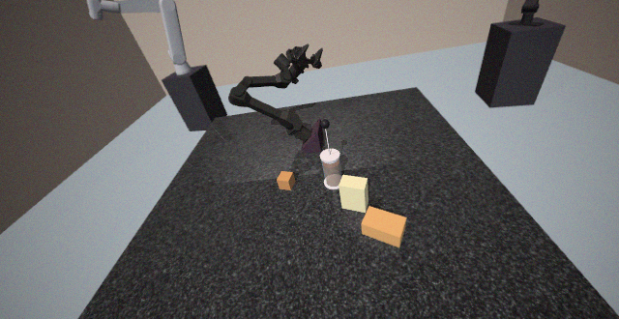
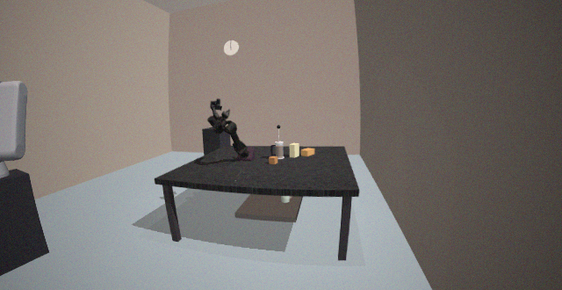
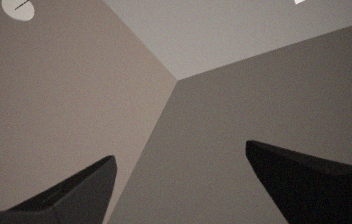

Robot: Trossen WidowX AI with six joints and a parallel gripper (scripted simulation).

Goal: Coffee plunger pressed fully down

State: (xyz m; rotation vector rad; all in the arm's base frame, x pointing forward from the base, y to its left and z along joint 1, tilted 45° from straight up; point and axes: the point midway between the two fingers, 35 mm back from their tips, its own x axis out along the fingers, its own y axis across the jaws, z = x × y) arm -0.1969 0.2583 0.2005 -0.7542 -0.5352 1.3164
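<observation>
Now: gripper tip 42 cm short of the coffee press, 6 cm to the right of it and 27 cm above it. The rest, counted from my gripper tip: pale yellow block: 54 cm ahead, 15 cm to the left, 34 cm below; then orange cube: 45 cm ahead, 12 cm to the right, 37 cm below; then large orange block: 64 cm ahead, 23 cm to the left, 37 cm below.
</observation>
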